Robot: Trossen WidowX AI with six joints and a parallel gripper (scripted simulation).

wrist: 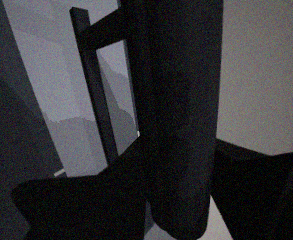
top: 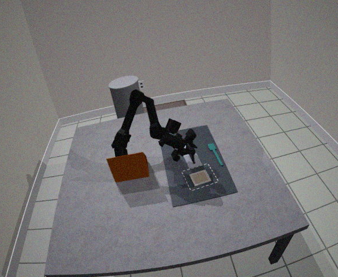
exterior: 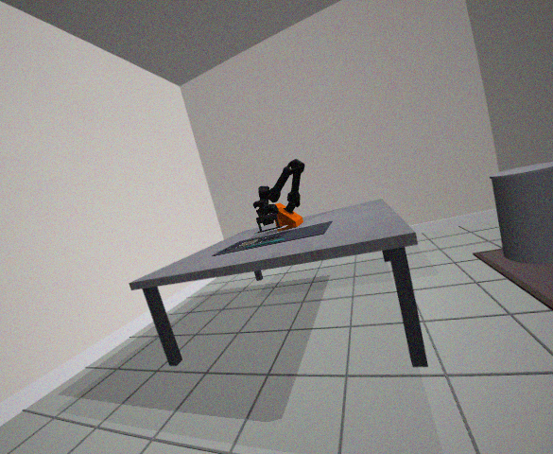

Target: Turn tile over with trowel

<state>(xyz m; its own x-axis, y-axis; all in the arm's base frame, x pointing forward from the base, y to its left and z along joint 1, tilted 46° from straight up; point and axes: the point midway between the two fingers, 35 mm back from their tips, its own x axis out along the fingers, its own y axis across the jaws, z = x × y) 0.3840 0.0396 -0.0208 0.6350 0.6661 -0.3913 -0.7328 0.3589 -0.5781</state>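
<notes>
My gripper tip is now 11 cm above the dark mat, 3 cm to the right of it and 1 cm past it. Also, from my gripper tip: teal trowel (12 cm ahead, 9 cm below, 7 cm to the left); beige square tile (13 cm to the right, 9 cm below, 1 cm ahead).
</notes>
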